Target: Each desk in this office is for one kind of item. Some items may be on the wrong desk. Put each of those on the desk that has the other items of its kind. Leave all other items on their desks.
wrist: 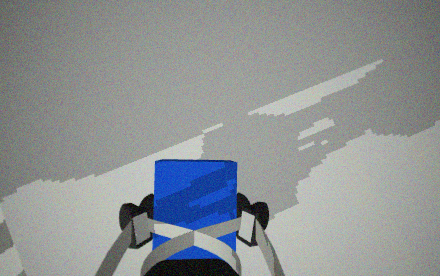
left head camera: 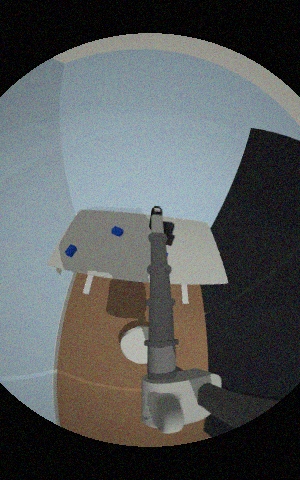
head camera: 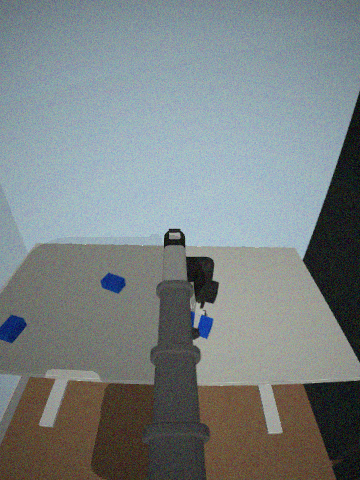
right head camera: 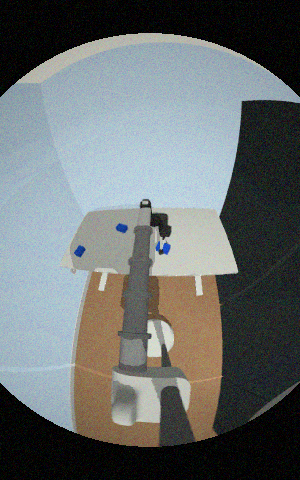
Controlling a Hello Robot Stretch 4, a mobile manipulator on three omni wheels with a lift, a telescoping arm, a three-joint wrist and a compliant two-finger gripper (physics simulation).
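Frame: origin at the robot's base, x ahead, y left, z up, level; centimetres.
Seen in the pictures: gripper, fingertip midpoint: (wrist: 195,210) (head camera: 198,328) (right head camera: 162,249); robot's base at its link origin: (left head camera: 140,343) (right head camera: 153,336).
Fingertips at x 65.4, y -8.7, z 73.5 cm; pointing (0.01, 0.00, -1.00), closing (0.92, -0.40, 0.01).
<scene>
Offsets run from my fingertips to a thing's middle. Level surfaces: height alone.
My gripper (head camera: 200,325) (right head camera: 161,247) (wrist: 195,210) is shut on a blue box, with one fingertip on each side of it. The held blue box @(dx +0.0, dy +0.0, dz +2.4 cm) (head camera: 206,326) (right head camera: 166,248) (wrist: 195,192) is over the pale desk @(dz -4.3 cm) (head camera: 270,310) (left head camera: 200,260) (right head camera: 200,240) (wrist: 350,200), right of my arm. Its height above the top is hard to tell. Two similar blue boxes lie on this desk: one box @(dx +26.2, dy +36.9, dz -2.1 cm) (head camera: 113,283) (left head camera: 117,231) (right head camera: 121,228) left of my arm, towards the back, and another box @(dx +0.2, dy +72.8, dz -2.1 cm) (head camera: 12,328) (left head camera: 71,250) (right head camera: 80,251) near the left edge. Other desks do not show.
My telescoping arm (head camera: 177,385) (left head camera: 160,295) (right head camera: 136,295) reaches across the desk and hides part of it. A white round seat (left head camera: 134,345) (right head camera: 162,339) stands on the brown floor before the desk. A pale wall (head camera: 175,125) rises behind; a dark surface (head camera: 340,250) is at the right.
</scene>
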